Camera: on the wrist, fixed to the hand. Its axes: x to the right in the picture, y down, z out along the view.
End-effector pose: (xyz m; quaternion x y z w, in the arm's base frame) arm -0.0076 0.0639 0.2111 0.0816 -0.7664 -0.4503 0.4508
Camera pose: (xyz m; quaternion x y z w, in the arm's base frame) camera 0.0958 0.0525 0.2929 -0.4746 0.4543 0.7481 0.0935
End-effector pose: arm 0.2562 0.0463 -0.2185 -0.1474 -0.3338 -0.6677 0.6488
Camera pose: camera 0.3625 -0.0102 -0.2735 0.0430 0.3136 0.9441 0.0922
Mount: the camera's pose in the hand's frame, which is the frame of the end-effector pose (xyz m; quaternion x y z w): -0.0034 0.0849 -0.1015 -0.1472 -0.1238 -0.7060 0.6816
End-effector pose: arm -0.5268 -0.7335 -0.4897 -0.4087 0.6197 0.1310 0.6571
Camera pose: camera -0.6569 -0.7497 -0.5080 -0.7966 0.0332 -0.2328 0.5569
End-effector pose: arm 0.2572 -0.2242 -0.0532 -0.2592 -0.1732 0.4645 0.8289
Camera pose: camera 0.2513 -0.2175 -0.1853 -0.1189 -0.4720 -0.2620 0.8333
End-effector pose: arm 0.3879 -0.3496 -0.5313 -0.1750 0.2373 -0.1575 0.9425
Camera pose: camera 0.3522 -0.2987 -0.6482 -0.4450 -0.0553 -0.7161 0.5348
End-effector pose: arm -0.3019 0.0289 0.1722 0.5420 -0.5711 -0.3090 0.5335
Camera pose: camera -0.2312 0.0738 0.2747 0.6558 -0.0272 -0.7384 0.1546
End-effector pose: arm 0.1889 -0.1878 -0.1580 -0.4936 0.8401 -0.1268 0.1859
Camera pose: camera 0.0796 -0.1410 -0.0998 -0.9726 0.2198 -0.0329 0.0685
